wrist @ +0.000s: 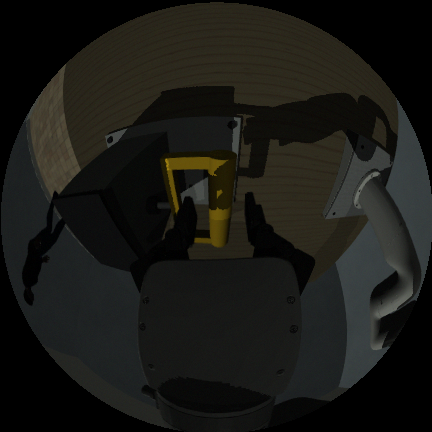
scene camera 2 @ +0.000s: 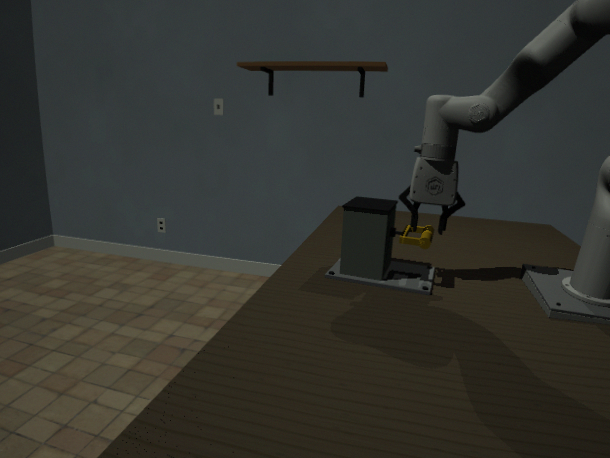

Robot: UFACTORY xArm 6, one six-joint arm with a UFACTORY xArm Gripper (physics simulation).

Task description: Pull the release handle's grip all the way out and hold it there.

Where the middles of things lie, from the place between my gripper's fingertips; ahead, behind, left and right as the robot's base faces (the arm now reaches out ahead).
The grey base plate (scene camera 2: 407, 277) is 90 mm ahead of my hand and 110 mm below it.
